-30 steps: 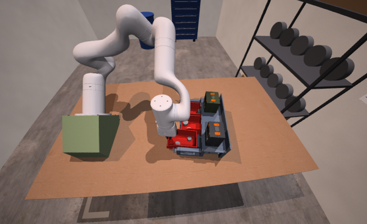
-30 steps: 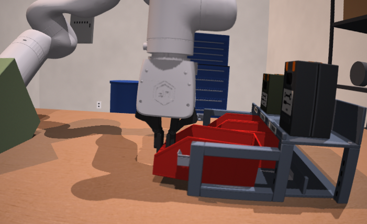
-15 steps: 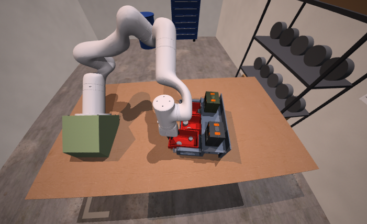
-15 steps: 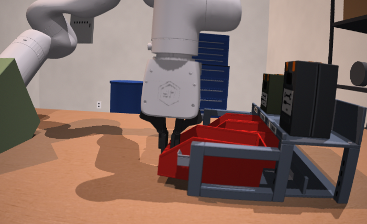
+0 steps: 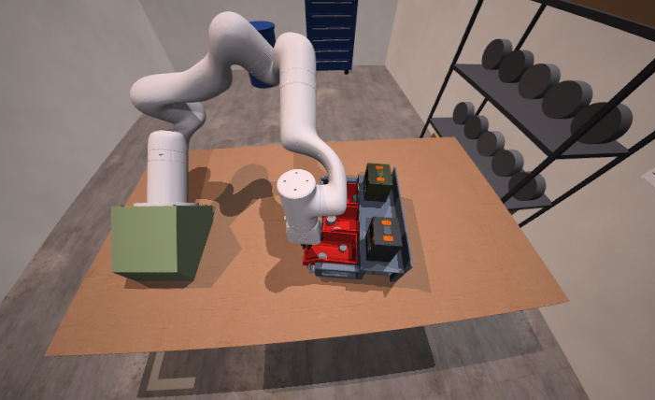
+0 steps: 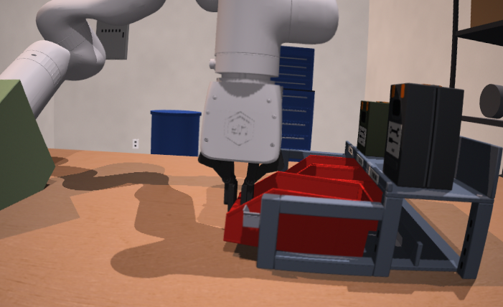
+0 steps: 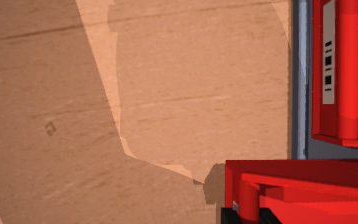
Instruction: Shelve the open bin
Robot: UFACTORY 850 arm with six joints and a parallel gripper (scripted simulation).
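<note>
My hand is 5 cm short of the grey disc, 4 cm to the left of it and 3 cm above it. The rest, counted from my hand: grey shelf (17 cm ahead, 9 cm to the left, 1 cm above).
</note>
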